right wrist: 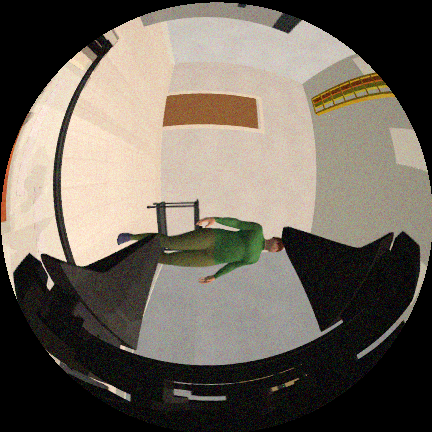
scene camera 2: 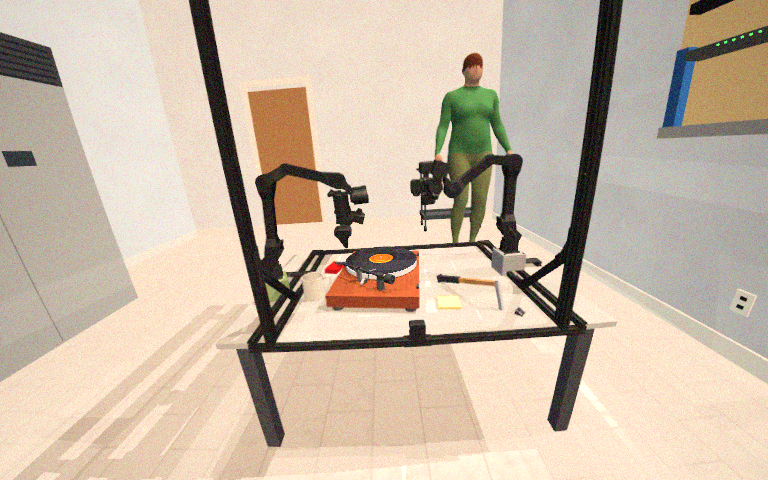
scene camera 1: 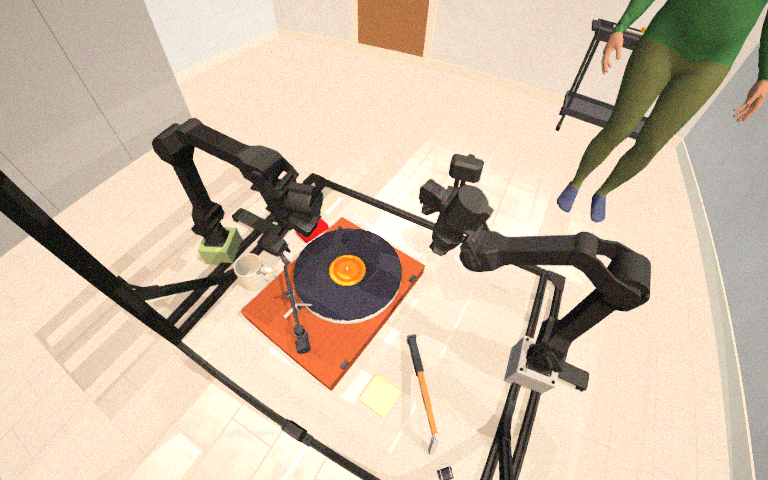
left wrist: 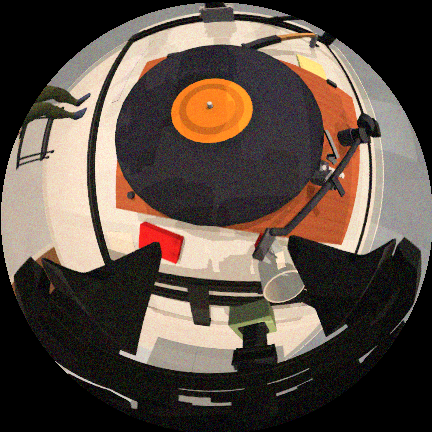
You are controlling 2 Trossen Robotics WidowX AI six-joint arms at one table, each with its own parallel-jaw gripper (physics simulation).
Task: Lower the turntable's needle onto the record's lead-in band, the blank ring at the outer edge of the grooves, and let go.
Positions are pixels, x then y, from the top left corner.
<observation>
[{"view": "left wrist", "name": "left gripper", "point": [226,246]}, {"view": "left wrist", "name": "white mug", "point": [280,281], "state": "on the table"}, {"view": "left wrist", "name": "tonearm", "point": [264,240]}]
</observation>
